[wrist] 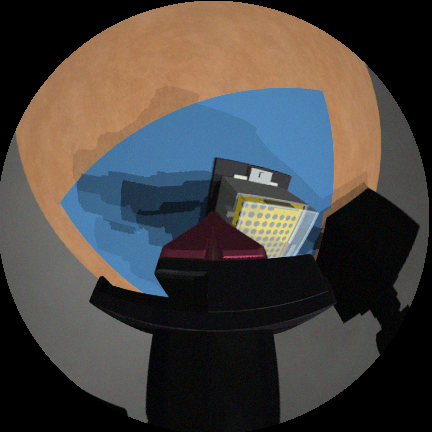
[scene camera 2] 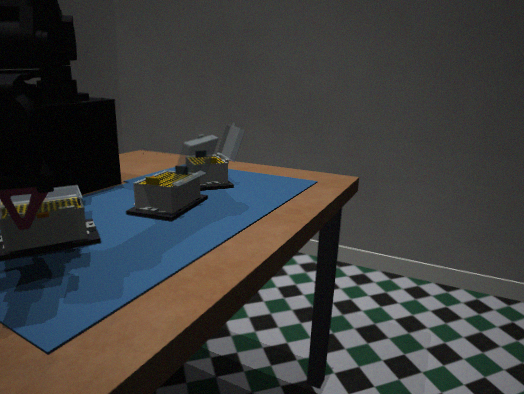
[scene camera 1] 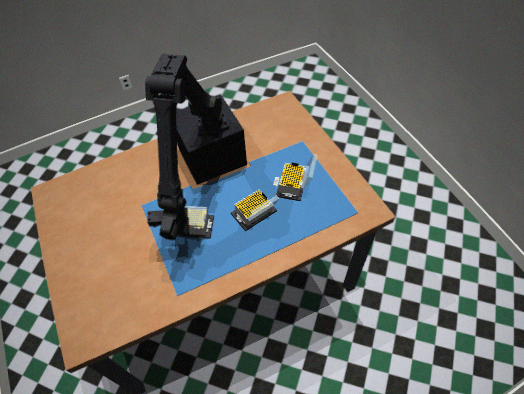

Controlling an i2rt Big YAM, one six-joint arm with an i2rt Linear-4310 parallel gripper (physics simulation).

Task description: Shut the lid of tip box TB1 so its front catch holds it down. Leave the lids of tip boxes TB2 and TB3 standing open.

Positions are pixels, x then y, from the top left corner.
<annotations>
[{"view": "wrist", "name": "my gripper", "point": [212,216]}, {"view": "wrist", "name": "clear lid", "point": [281,226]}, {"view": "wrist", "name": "blue mat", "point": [152,186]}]
</annotations>
